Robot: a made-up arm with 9 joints. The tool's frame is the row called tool. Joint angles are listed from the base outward.
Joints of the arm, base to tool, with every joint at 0 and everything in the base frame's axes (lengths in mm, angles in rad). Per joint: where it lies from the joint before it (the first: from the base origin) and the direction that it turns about. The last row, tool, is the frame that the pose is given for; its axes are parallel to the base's.
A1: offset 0 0 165.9 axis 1 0 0
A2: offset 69.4 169.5 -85.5 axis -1 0 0
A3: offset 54.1 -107.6 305.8 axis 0 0 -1
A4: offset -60.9 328.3 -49.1 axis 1 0 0
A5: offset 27.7 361.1 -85.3 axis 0 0 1
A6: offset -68.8 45.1 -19.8 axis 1 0 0
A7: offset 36.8 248.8 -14.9 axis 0 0 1
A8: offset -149.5 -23.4 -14.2 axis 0 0 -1
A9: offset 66.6 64.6 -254.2 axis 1 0 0
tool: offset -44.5 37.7 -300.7
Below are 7 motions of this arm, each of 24 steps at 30 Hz.
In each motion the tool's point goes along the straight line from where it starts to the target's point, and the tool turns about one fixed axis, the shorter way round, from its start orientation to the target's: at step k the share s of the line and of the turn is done. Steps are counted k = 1, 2, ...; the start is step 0. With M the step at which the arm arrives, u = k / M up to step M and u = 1 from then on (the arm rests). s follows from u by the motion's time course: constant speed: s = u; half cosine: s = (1 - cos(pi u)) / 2; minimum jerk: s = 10 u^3 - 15 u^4 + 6 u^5.
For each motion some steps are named. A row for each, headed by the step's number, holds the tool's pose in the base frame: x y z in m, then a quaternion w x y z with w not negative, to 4 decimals.
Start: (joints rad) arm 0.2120 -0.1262 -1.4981 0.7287 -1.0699 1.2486 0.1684 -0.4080 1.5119
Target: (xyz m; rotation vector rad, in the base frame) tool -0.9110 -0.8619 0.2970 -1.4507 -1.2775 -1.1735
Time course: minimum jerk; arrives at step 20
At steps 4, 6, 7, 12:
4: -0.6677 -0.0829 1.1347 0.1795 -0.9434 -0.2749 -0.0472
6: -0.6949 -0.1699 1.0412 0.2133 -0.9213 -0.3096 -0.0990
7: -0.7135 -0.2295 0.9771 0.2357 -0.9033 -0.3324 -0.1343
12: -0.8290 -0.5994 0.5793 0.3593 -0.7412 -0.4525 -0.3417

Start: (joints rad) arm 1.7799 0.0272 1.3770 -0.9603 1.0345 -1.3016 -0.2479 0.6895 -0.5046
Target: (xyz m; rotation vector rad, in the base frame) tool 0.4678 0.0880 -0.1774 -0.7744 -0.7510 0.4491
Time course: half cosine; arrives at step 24
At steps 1, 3, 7, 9, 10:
1: 0.0958 0.0875 -0.0082 0.9422 -0.2906 0.1653 0.0206
3: 0.1084 0.0875 -0.0139 0.9436 -0.2949 0.1476 0.0276
7: 0.1673 0.0876 -0.0407 0.9455 -0.3136 0.0643 0.0600
9: 0.2095 0.0876 -0.0599 0.9419 -0.3254 0.0042 0.0829
10: 0.2327 0.0877 -0.0704 0.9383 -0.3312 -0.0288 0.0953

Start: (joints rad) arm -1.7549 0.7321 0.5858 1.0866 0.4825 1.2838 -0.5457 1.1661 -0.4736
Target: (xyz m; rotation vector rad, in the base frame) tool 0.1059 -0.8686 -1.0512 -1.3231 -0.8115 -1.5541
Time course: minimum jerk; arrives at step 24
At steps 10, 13, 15, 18, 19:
10: 0.0854 -0.3769 -1.1961 0.6912 -0.3961 -0.0739 -0.5999
13: 0.0926 -0.5508 -1.1449 0.6174 -0.4534 -0.1673 -0.6207
15: 0.0972 -0.6615 -1.1122 0.5646 -0.4856 -0.2252 -0.6282
18: 0.1026 -0.7907 -1.0742 0.4979 -0.5188 -0.2908 -0.6312
19: 0.1039 -0.8200 -1.0655 0.4820 -0.5256 -0.3053 -0.6310

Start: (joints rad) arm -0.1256 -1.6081 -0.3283 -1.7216 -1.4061 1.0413 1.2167 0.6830 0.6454
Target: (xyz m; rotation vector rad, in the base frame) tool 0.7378 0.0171 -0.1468 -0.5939 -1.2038 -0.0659
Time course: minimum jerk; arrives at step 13
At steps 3, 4, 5, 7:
3: 0.6278 0.5086 0.2357 0.6506 0.4039 -0.6392 -0.0705
4: 0.6385 0.4608 0.1984 0.6798 0.3413 -0.6455 -0.0679
5: 0.6527 0.3975 0.1492 0.7134 0.2562 -0.6491 -0.0640
7: 0.6864 0.2469 0.0320 0.7688 0.0462 -0.6357 -0.0526

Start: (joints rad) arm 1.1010 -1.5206 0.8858 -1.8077 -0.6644 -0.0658 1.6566 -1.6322 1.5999
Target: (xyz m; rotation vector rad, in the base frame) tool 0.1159 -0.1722 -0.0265 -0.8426 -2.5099 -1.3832
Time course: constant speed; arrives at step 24
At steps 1, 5, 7, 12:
1: 0.0160 0.0603 0.1118 0.3318 -0.2622 -0.4862 -0.7647
5: 0.0333 0.0199 0.0878 0.2924 -0.2712 -0.5606 -0.7257
7: 0.0420 -0.0003 0.0757 0.2717 -0.2749 -0.5960 -0.7038
12: 0.0638 -0.0509 0.0457 0.2176 -0.2813 -0.6787 -0.6425

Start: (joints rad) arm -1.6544 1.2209 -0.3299 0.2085 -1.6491 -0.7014 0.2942 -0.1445 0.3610
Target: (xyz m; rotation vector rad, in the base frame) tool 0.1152 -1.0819 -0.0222 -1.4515 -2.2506 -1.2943
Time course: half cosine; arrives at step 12
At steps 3, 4, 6, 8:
3: -0.2032 -1.0648 0.1068 0.1202 -0.8205 -0.4449 -0.3382
4: -0.1646 -1.0668 0.0912 0.1170 -0.7883 -0.4892 -0.3543
6: -0.0713 -1.0719 0.0534 0.1078 -0.7003 -0.5892 -0.3883
8: 0.0219 -1.0769 0.0156 0.0966 -0.5990 -0.6781 -0.4149

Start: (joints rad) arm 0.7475 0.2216 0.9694 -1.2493 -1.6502 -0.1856 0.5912 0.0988 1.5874
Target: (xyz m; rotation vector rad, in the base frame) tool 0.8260 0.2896 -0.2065 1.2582 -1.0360 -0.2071
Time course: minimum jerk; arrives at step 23
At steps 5, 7, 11, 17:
5: 0.5040 0.0699 -0.3822 0.6924 0.0608 -0.3717 -0.6154
7: 0.5376 0.0928 -0.3639 0.7101 0.1197 -0.3922 -0.5724
11: 0.6384 0.1616 -0.3089 0.7371 0.2908 -0.4390 -0.4236
17: 0.7860 0.2623 -0.2283 0.7045 0.5104 -0.4642 -0.1666

